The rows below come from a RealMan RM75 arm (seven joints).
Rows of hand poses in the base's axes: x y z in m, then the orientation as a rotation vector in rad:
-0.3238, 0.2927, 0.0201, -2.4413, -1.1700, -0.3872
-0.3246, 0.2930, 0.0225, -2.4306, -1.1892, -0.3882
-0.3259, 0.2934, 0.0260, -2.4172, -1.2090, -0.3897
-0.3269, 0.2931, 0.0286, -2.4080, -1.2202, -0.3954
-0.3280, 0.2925, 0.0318, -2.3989, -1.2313, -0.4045
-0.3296, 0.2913, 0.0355, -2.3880, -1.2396, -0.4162
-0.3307, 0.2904, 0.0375, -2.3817, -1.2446, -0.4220
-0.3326, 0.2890, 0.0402, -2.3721, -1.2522, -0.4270
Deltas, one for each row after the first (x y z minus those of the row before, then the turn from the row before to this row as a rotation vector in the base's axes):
-0.0008, 0.0003, 0.0024, 0.0008, -0.0041, 0.0152
-0.0013, 0.0004, 0.0035, 0.0027, -0.0040, 0.0166
-0.0010, -0.0003, 0.0026, 0.0038, -0.0052, 0.0093
-0.0011, -0.0006, 0.0032, 0.0043, -0.0076, 0.0086
-0.0016, -0.0012, 0.0037, 0.0075, -0.0080, 0.0074
-0.0011, -0.0009, 0.0020, 0.0040, -0.0041, 0.0045
-0.0019, -0.0014, 0.0027, 0.0053, -0.0037, 0.0076

